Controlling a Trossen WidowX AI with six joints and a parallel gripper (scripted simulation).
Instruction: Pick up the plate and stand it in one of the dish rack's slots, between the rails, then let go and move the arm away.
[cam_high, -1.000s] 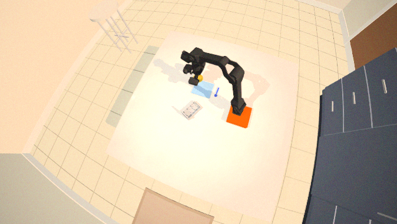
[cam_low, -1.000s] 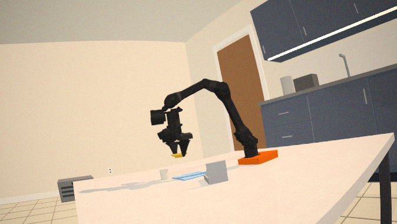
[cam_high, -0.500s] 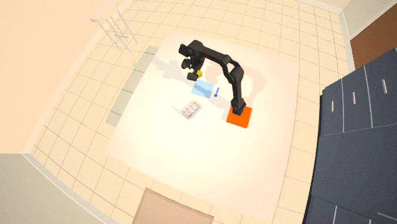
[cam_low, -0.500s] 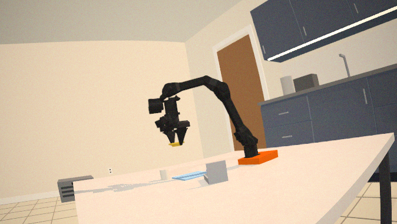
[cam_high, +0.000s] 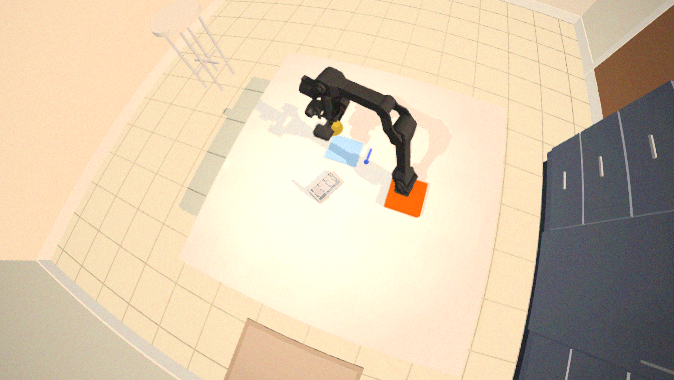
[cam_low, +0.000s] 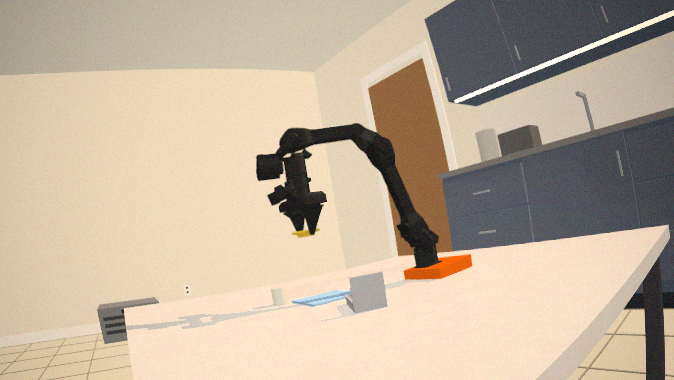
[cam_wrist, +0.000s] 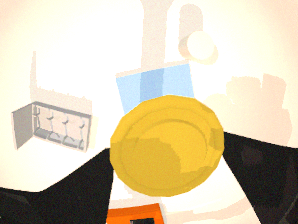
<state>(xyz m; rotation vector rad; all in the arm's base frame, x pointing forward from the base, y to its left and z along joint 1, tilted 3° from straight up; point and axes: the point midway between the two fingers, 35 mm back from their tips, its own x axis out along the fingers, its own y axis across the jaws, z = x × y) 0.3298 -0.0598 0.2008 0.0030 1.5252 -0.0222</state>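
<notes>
My gripper tip is now 30 mm past the dish rack, 190 mm to the right of it and 160 mm above it. Also, from my gripper tip: yellow plate (10 mm above); pale cup (70 mm ahead, 80 mm to the right, 160 mm below); light-blue board (30 mm behind, 20 mm to the right, 180 mm below).
</notes>
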